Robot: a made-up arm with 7 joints. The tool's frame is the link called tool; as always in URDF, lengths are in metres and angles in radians. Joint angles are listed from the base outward.
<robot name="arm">
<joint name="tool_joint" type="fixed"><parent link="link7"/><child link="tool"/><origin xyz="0 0 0" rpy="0 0 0"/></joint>
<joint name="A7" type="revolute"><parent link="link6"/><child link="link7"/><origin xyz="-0.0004 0.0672 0" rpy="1.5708 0 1.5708"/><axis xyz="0 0 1"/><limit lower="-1.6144" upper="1.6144"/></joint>
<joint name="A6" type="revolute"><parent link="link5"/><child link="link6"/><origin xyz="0 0 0.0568" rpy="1.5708 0 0"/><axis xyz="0 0 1"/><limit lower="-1.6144" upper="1.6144"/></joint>
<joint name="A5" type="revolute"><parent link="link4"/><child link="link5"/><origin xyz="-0.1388 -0.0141 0.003" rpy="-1.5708 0 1.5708"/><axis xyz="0 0 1"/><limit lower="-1.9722" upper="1.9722"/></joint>
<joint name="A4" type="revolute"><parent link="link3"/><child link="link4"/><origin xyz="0 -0.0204 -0.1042" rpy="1.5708 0 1.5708"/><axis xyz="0 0 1"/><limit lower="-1.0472" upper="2.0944"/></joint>
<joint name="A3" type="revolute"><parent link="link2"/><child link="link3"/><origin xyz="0.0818 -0.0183 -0.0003" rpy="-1.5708 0 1.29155"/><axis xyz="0 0 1"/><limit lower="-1.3" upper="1.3"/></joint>
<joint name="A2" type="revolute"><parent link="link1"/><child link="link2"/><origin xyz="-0.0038 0.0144 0.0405" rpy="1.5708 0 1.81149"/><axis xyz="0 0 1"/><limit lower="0" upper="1.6"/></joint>
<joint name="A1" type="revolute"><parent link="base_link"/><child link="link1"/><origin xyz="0 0 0" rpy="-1.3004 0.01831 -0.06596"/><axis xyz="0 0 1"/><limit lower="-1.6" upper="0.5"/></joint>
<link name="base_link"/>
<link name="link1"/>
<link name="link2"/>
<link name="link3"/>
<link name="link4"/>
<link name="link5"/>
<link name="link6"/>
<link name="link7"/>
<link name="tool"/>
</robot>
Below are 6 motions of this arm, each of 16 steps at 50 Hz.
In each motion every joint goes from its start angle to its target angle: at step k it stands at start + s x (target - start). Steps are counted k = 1, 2, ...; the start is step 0. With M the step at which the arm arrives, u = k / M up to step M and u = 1 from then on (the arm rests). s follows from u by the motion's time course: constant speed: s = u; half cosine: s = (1 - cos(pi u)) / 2; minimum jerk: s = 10 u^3 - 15 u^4 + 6 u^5.
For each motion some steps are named. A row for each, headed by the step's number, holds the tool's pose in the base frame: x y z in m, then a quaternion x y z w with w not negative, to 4 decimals.
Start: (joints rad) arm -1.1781 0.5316 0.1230 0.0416 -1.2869 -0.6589 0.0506
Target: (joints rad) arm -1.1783 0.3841 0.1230 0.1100 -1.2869 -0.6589 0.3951
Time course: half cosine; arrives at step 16
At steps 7, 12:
7: 0.3285 0.1075 0.1231 -0.5164 -0.5470 -0.0434 0.6575
12: 0.3393 0.0978 0.1106 -0.5818 -0.4775 0.0174 0.6582

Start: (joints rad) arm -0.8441 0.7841 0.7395 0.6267 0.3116 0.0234 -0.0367
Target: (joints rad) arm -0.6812 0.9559 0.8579 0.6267 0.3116 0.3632 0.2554
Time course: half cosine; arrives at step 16
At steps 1, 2, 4, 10, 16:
1: 0.2977 0.3500 -0.0200 0.2460 -0.0552 0.3796 0.8901
2: 0.2958 0.3520 -0.0202 0.2454 -0.0511 0.3868 0.8875
4: 0.2884 0.3595 -0.0207 0.2430 -0.0360 0.4140 0.8765
10: 0.2493 0.3927 -0.0192 0.2347 0.0351 0.5441 0.8047
16: 0.2265 0.4080 -0.0153 0.2319 0.0713 0.6117 0.7530

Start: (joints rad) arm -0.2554 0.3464 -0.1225 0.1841 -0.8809 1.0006 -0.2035
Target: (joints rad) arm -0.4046 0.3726 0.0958 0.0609 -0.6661 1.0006 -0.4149
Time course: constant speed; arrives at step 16
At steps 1, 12, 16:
1: 0.2395 0.0609 -0.2854 -0.2651 0.5320 -0.2316 0.7701
12: 0.2823 0.0905 -0.2321 -0.2327 0.4251 -0.2577 0.8359
16: 0.2943 0.1016 -0.2108 -0.2184 0.3858 -0.2648 0.8564

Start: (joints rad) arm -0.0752 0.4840 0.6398 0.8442 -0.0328 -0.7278 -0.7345
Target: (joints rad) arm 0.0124 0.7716 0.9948 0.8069 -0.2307 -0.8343 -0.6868
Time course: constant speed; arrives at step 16
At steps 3, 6, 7, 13, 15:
3: 0.1121 0.3433 -0.2554 0.2192 0.1053 -0.0098 0.9699
6: 0.1022 0.3644 -0.2298 0.2486 0.0782 0.0313 0.9649
7: 0.0989 0.3709 -0.2209 0.2585 0.0686 0.0445 0.9625
13: 0.0787 0.4035 -0.1648 0.3185 0.0050 0.1177 0.9406
15: 0.0721 0.4120 -0.1452 0.3384 -0.0182 0.1396 0.9304

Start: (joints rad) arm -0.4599 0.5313 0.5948 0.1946 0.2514 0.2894 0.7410
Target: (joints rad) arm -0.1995 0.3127 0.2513 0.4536 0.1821 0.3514 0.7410
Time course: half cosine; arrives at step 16
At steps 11, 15, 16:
11: 0.2449 0.2225 -0.2742 0.3164 0.2314 0.4936 0.7764
15: 0.2213 0.2001 -0.3126 0.3249 0.2973 0.4529 0.7752
16: 0.2201 0.1990 -0.3142 0.3252 0.3003 0.4510 0.7750

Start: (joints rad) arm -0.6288 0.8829 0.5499 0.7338 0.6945 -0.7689 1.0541
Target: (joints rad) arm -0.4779 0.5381 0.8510 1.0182 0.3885 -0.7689 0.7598
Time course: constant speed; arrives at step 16
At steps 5, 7, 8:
5: 0.2773 0.3270 -0.1130 0.3930 -0.3465 0.5165 0.6773
7: 0.2693 0.3287 -0.1346 0.3690 -0.3074 0.5326 0.6969
8: 0.2649 0.3291 -0.1456 0.3565 -0.2876 0.5402 0.7060

